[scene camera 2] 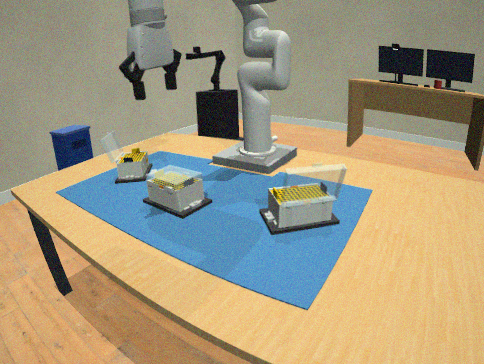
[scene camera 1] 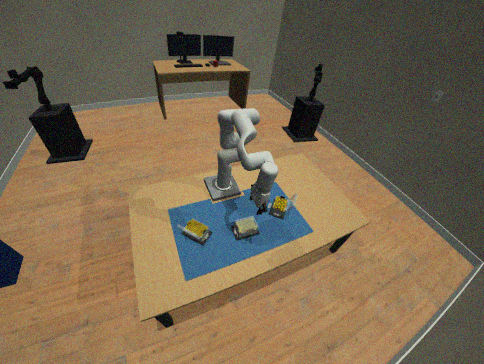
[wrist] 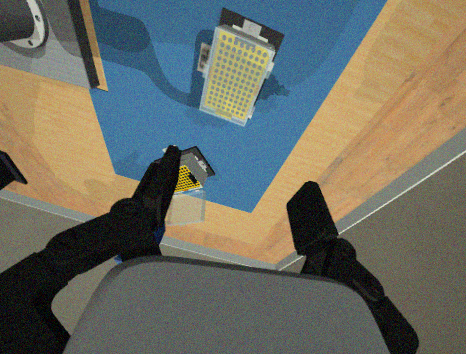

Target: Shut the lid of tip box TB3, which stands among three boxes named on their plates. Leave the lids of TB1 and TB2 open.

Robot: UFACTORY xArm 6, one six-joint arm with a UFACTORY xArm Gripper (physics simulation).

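Places are measured from the arm's base along level axes (x back, y right, z up), in centimetres.
Where they show: gripper, fingertip midpoint: (scene camera 2: 156,94) (scene camera 1: 255,206) (wrist: 241,179); arm's base, origin of the base link: (scene camera 2: 257,151) (scene camera 1: 223,184) (wrist: 9,3).
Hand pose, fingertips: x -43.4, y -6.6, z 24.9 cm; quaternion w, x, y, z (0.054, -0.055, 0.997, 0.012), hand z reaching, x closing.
Note:
Each offset is from my fingertips to the top centre of the thing. "spot": to the spot under its first point. Level surfaces: height alone.
The middle tip box, TB3 @[dx +4.6, dy +1.4, dz -20.0 cm] (scene camera 1: 245,228) (scene camera 2: 175,196) (wrist: 236,75), stands on the mat with its clear lid lying down flat over the yellow rack. Its name plate @[spot: dx +10.1, dy +1.7, dz -27.6 cm] (wrist: 204,57) is hard to read in the wrist view. Another box @[dx +15.9, dy -26.3, dz -21.2 cm] (scene camera 1: 196,230) (scene camera 2: 306,213), at the left in scene camera 1, has its clear lid up. The third box @[dx +8.7, dy +30.1, dz -21.2 cm] (scene camera 1: 279,206) (scene camera 2: 133,169) (wrist: 189,178) also has its lid up; a finger partly covers it in the wrist view. Which is TB1 or TB2 cannot be read. My gripper (scene camera 1: 262,210) (scene camera 2: 155,91) (wrist: 241,179) is open and empty, high above the table, apart from all boxes.
The blue mat @[dz -27.8 cm] (scene camera 1: 200,262) (scene camera 2: 280,270) (wrist: 150,115) lies on the wooden table @[dz -28.1 cm] (scene camera 1: 152,295) (scene camera 2: 410,260). The arm's base plate (scene camera 1: 215,187) (scene camera 2: 252,159) stands at the mat's back edge. A blue bin (scene camera 2: 72,147) and a desk (scene camera 1: 200,76) (scene camera 2: 415,107) stand beyond the table.

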